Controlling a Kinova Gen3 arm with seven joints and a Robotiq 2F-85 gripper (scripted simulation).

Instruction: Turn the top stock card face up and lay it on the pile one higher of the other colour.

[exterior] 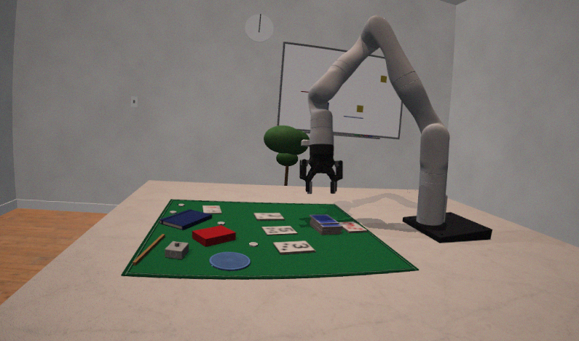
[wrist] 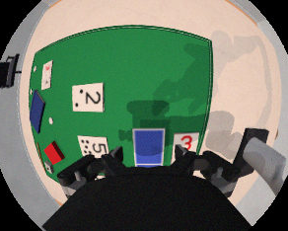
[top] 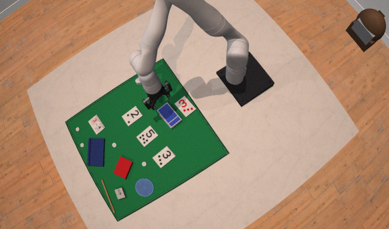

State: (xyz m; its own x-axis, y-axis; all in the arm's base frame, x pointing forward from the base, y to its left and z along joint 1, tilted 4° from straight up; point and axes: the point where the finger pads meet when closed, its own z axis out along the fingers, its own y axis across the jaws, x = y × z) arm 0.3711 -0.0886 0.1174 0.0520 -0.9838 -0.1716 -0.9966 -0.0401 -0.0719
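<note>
The card is 80 mm below my hand and 30 mm to the left of it. The rest, counted from my hand: book 410 mm ahead, 100 mm below, 40 mm to the right; then green mat 180 mm ahead, 120 mm below, 30 mm to the left; then red box 330 mm ahead, 110 mm to the left, 100 mm below.
</note>
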